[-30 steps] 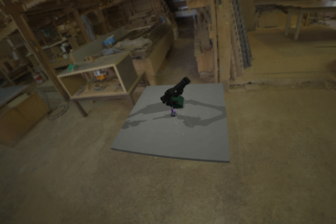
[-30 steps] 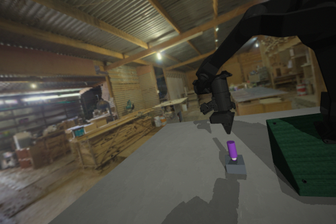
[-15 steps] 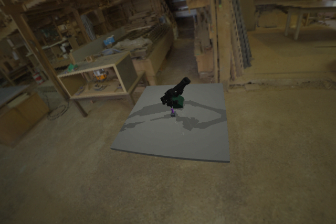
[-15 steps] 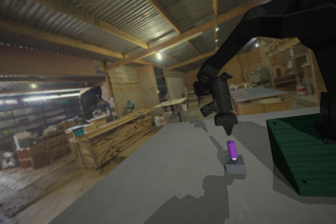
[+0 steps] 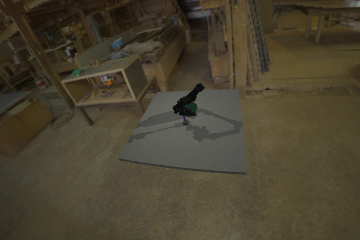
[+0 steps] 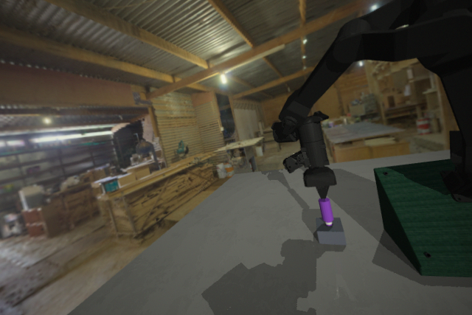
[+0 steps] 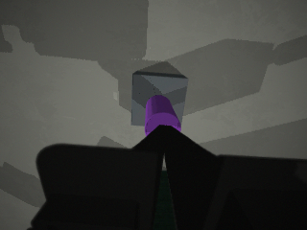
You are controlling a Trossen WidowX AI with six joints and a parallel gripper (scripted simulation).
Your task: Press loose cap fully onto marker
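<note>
My gripper tip is now 30 mm above the purple marker cap. Round my gripper tip: grey holder block: 90 mm below.
</note>
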